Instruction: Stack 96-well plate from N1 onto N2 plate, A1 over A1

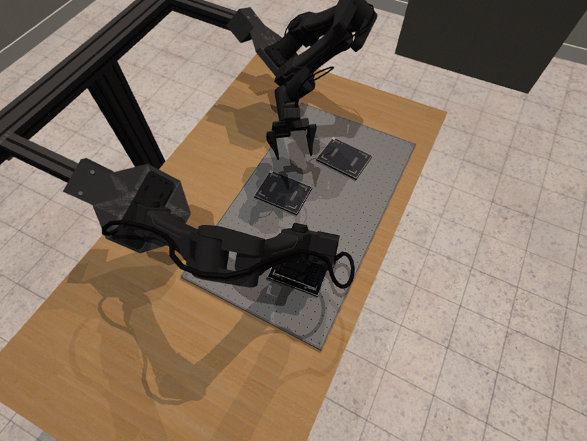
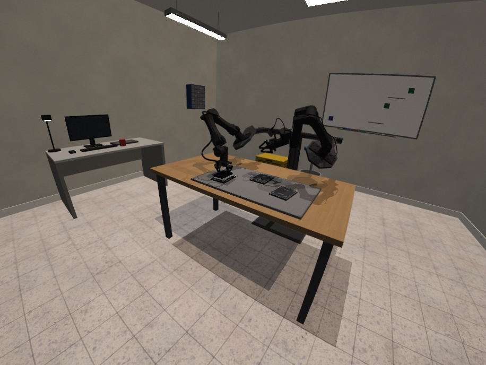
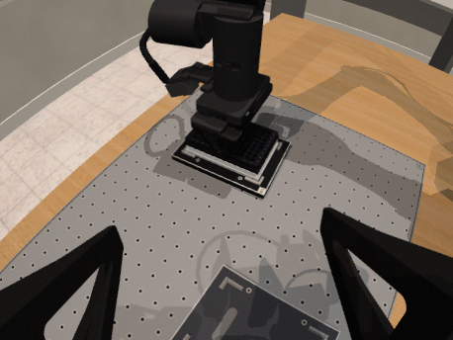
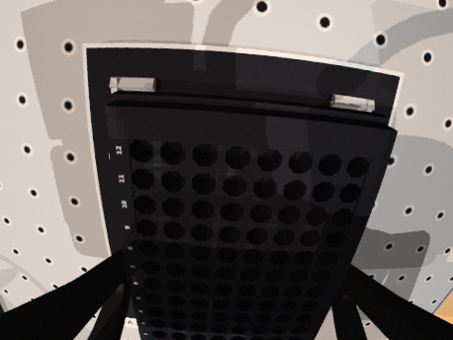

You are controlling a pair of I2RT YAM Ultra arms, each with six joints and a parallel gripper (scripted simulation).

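The white 96-well plate is 2 cm below my right hand. Also, from my right hand: black 96-well plate right at my right hand.
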